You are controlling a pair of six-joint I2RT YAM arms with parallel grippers.
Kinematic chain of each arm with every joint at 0, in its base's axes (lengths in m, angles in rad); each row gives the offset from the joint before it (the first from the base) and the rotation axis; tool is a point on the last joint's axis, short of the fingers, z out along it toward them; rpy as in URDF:
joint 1: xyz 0 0 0.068 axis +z
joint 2: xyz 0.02 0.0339 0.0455 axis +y
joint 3: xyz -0.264 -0.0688 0 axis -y
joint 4: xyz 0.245 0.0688 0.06 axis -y
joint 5: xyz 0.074 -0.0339 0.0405 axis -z
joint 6: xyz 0.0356 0 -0.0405 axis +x
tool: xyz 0 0 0 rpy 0 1.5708 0
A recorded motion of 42 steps. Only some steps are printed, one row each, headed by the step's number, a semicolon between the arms.
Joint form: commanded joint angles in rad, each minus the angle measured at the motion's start. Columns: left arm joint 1, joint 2, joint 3, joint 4, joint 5, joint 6; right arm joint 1, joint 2, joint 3, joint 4, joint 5, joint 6.
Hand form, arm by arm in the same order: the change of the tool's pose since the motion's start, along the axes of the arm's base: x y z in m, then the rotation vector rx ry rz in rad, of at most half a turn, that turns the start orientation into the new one. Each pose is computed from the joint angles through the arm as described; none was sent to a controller.
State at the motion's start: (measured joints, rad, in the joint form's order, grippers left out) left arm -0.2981 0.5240 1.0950 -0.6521 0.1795 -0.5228; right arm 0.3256 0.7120 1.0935 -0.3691 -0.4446 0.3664
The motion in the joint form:
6: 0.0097 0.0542 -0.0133 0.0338 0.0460 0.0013; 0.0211 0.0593 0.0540 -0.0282 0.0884 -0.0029
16: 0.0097 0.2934 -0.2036 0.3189 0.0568 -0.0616; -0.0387 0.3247 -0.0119 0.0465 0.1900 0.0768
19: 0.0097 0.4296 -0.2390 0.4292 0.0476 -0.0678; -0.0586 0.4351 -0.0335 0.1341 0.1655 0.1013
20: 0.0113 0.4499 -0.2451 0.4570 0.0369 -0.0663; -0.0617 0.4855 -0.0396 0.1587 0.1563 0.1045
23: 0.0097 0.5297 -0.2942 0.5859 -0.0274 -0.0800; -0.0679 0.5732 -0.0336 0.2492 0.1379 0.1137
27: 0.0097 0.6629 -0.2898 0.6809 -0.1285 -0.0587; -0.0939 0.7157 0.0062 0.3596 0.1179 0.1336
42: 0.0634 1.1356 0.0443 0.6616 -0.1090 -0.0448; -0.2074 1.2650 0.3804 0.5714 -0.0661 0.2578
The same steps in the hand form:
6: 0.0178 -0.0062 -0.0036 0.0066 0.0329 -0.0362; 0.0116 0.0041 0.0069 -0.0136 0.0295 -0.0673
16: 0.1056 -0.0326 -0.0635 -0.0110 0.2025 -0.0362; 0.1004 0.0177 -0.0523 -0.0506 0.3151 -0.2370
19: 0.1400 -0.0425 -0.0893 0.0015 0.2638 -0.0238; 0.1320 0.0224 -0.0758 -0.0423 0.3737 -0.2369
20: 0.1454 -0.0434 -0.0927 0.0041 0.2608 -0.0121; 0.1445 0.0253 -0.0880 -0.0499 0.4063 -0.2325
23: 0.1650 -0.0472 -0.1141 0.0036 0.2612 0.0523; 0.1673 0.0302 -0.1002 -0.0360 0.4057 -0.2214
27: 0.1931 -0.0518 -0.1348 0.0522 0.2748 0.1481; 0.2042 0.0316 -0.1172 -0.0100 0.4131 -0.2297
42: 0.3016 -0.0634 -0.1665 0.1041 0.4226 0.1805; 0.3434 0.0160 -0.1749 0.1374 0.4726 -0.1708

